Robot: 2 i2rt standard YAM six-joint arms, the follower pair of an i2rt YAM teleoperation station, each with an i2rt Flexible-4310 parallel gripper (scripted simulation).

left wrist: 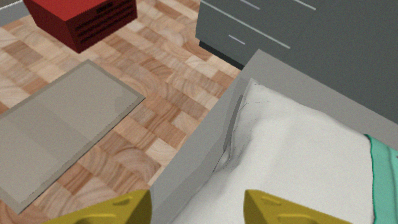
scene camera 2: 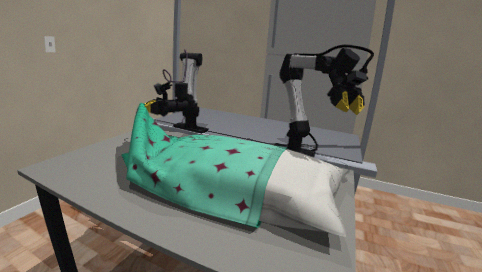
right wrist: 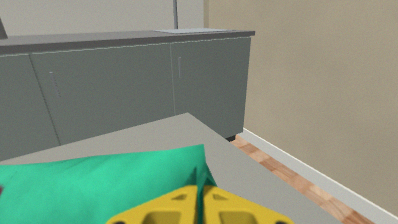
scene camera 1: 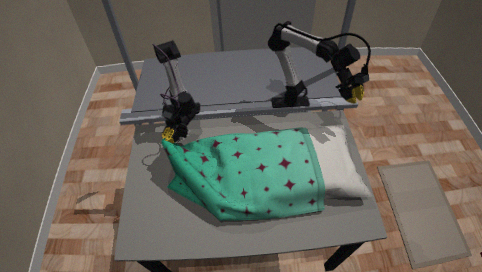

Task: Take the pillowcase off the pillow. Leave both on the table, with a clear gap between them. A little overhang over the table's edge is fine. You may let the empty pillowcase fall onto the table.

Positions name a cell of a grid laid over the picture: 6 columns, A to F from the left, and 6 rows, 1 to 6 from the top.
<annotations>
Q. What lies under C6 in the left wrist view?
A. My left gripper.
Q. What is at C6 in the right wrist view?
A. My right gripper.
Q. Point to a white pillow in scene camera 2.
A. At D5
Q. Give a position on a white pillow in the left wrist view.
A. E4
</annotations>
